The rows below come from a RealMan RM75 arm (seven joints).
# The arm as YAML. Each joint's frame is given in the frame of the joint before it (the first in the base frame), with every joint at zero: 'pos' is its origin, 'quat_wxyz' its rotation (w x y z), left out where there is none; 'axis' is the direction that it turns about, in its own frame. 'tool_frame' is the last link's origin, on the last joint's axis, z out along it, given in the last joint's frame.
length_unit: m
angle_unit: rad
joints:
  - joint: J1
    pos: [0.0, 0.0, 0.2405]
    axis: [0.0, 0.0, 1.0]
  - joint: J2
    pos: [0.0, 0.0, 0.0]
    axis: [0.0, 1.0, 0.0]
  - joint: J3
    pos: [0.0, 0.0, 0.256]
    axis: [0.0, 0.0, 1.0]
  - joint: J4
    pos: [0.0, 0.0, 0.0]
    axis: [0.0, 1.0, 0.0]
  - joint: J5
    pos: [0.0, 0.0, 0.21]
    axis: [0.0, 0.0, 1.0]
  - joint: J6
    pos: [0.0, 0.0, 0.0]
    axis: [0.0, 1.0, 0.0]
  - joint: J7
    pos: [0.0, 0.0, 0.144]
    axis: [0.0, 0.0, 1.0]
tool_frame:
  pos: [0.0, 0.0, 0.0]
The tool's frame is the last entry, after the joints.
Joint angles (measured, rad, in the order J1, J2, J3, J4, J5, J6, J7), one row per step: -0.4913, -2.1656, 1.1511, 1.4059, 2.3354, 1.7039, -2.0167; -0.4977, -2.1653, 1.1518, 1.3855, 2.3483, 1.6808, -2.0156; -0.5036, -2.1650, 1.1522, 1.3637, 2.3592, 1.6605, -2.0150; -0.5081, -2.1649, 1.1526, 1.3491, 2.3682, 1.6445, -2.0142; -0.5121, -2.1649, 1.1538, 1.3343, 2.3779, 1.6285, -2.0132; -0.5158, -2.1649, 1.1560, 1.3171, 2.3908, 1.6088, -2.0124; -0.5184, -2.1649, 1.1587, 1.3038, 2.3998, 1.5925, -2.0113; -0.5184, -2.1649, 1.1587, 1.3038, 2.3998, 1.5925, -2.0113; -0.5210, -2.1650, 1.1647, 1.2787, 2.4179, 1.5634, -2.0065
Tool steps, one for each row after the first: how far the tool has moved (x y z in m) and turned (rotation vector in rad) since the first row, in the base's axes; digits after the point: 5 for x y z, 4 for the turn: -0.00265, 0.00349, -0.00235, 0.0107, 0.0089, 0.0085; -0.00551, 0.00632, -0.00492, 0.0176, 0.0161, 0.0187; -0.00746, 0.00860, -0.00662, 0.0245, 0.0226, 0.0245; -0.00963, 0.01067, -0.00850, 0.0306, 0.0303, 0.0301; -0.01266, 0.01294, -0.01075, 0.0384, 0.0413, 0.0374; -0.01488, 0.01467, -0.01263, 0.0445, 0.0494, 0.0417; -0.01488, 0.01467, -0.01263, 0.0445, 0.0494, 0.0417; -0.01998, 0.01705, -0.01634, 0.0533, 0.0673, 0.0487
